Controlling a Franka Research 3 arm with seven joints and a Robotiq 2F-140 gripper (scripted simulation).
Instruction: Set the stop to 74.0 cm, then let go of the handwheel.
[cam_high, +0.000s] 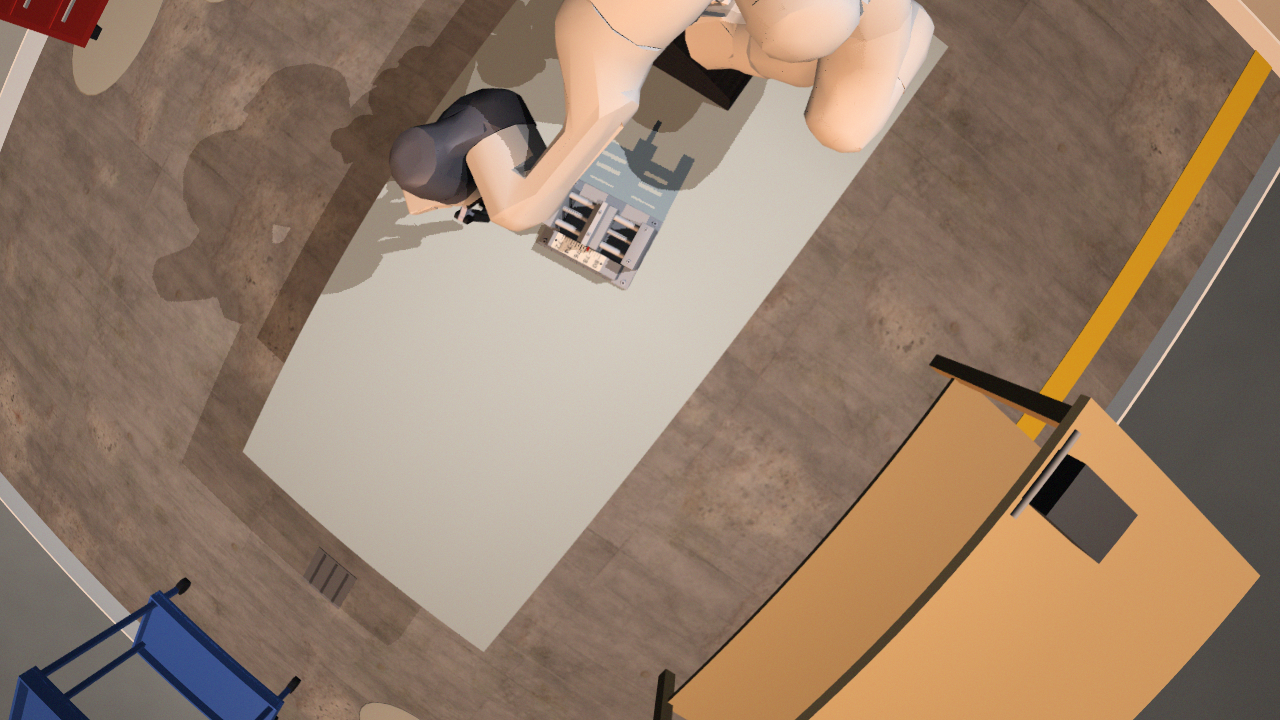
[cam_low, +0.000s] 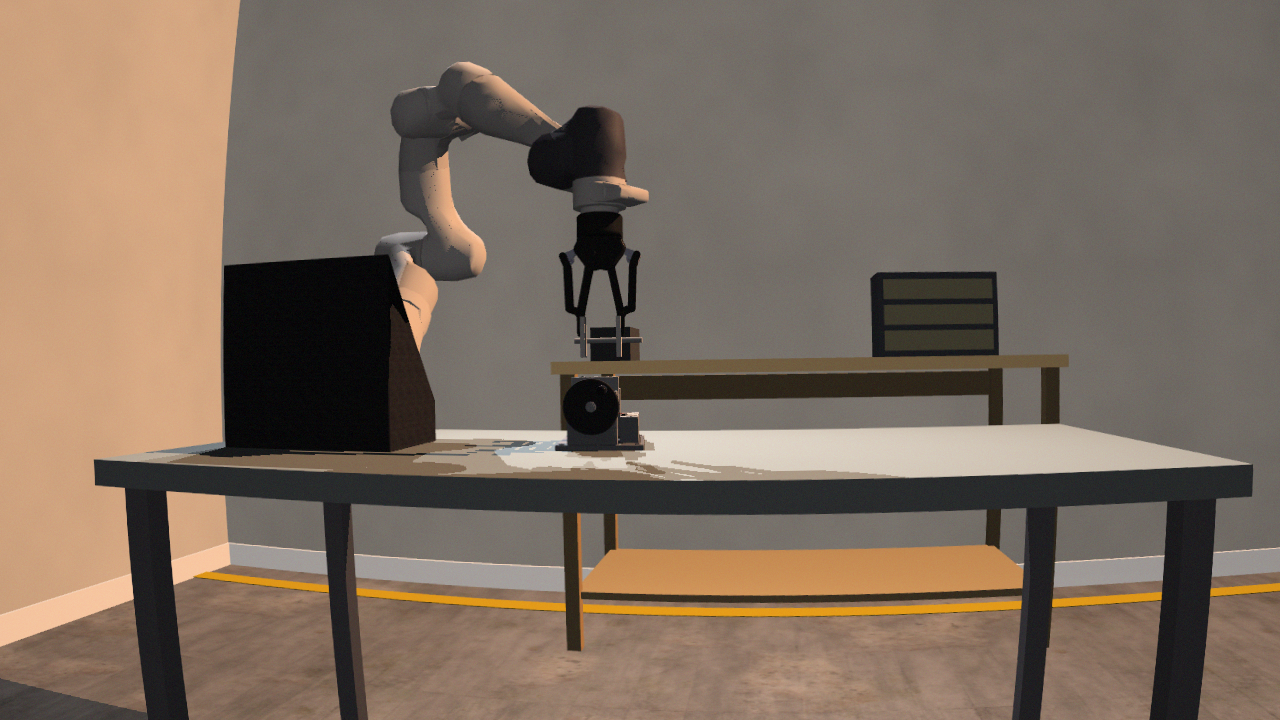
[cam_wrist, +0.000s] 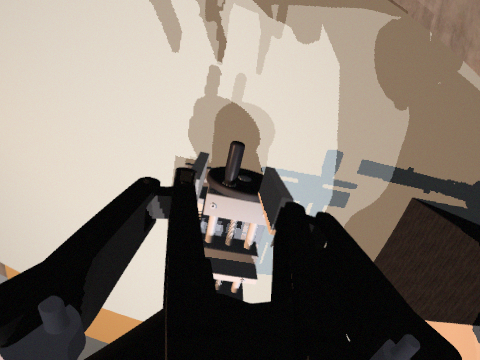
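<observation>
Right now my hand is 90 mm above the black handwheel, 20 mm to the right of it and 10 mm past it.
</observation>
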